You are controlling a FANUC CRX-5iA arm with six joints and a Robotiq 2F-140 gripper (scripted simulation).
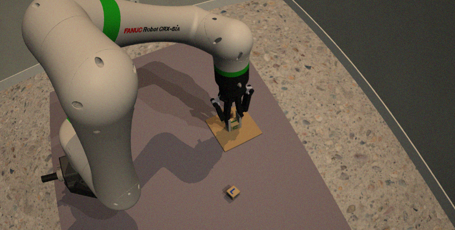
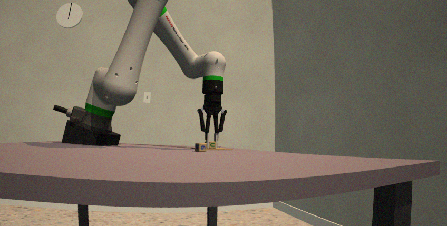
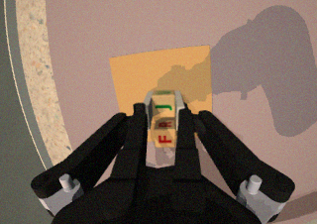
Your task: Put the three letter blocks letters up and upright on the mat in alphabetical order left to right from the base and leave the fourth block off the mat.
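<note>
Now: hand 2 cm above the green-lettered block. From my hand the other things lie so: tan mat: 4 cm below; then block marked 9: 6 cm ahead, 14 cm to the left, 2 cm below; then red-lettered block: 5 cm to the left, 2 cm below.
</note>
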